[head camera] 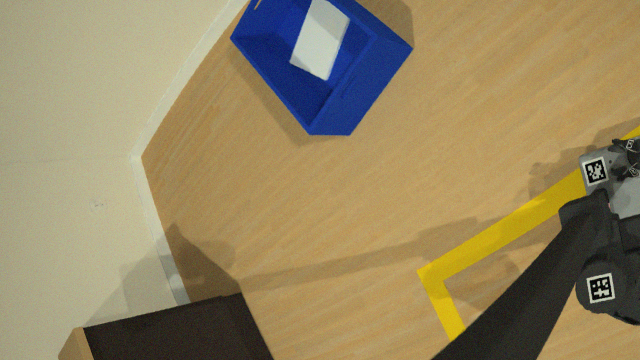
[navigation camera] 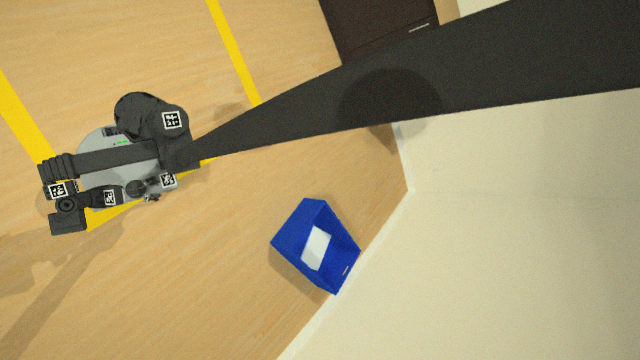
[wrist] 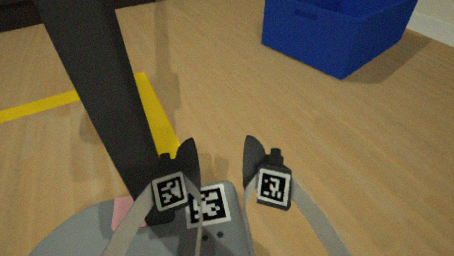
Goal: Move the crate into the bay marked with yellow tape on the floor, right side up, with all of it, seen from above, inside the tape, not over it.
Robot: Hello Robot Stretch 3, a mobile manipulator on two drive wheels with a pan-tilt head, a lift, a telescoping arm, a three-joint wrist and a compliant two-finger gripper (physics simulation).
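Seen in the pictures: gripper, between the fingertips: [head camera: 610, 160] [navigation camera: 159, 188]; robot's base, origin of its link: [head camera: 639, 155] [navigation camera: 135, 186].
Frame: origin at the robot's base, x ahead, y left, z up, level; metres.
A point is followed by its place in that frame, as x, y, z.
Observation:
The blue crate [head camera: 372, 85] @[0.465, 0.755, 0.083] [navigation camera: 297, 225] @[0.466, 0.753, 0.142] [wrist: 320, 40] stands upright on the floor beside the wall, with a white block [head camera: 320, 42] @[0.736, 0.944, 0.033] [navigation camera: 316, 248] @[0.760, 0.946, 0.033] inside it. It is outside the yellow tape [head camera: 500, 237] @[-0.114, 0.496, 0.001] [navigation camera: 232, 52] @[-0.643, 0.641, 0.001] [wrist: 157, 117], with bare floor between them. My gripper [head camera: 620, 157] @[0.014, 0.078, 0.326] [navigation camera: 154, 190] @[0.014, 0.078, 0.326] [wrist: 220, 155] @[0.014, 0.078, 0.326] is open and empty, above my base and apart from the crate. One corner of the tape shows in the head view; my base and arm hide parts of the tape.
The wall's white baseboard [head camera: 172, 90] @[1.002, 1.974, 0.063] [navigation camera: 404, 160] @[0.408, 2.507, 0.046] runs close behind the crate. A dark cabinet [head camera: 175, 325] @[-0.196, 1.733, 0.452] [navigation camera: 380, 25] @[-0.769, 1.568, 0.477] stands by the wall near the taped corner. My grey base [navigation camera: 100, 170] [wrist: 75, 232] overlaps the tape line. My dark mast [navigation camera: 300, 105] @[-0.070, 0.116, 1.123] [wrist: 95, 90] crosses the views.

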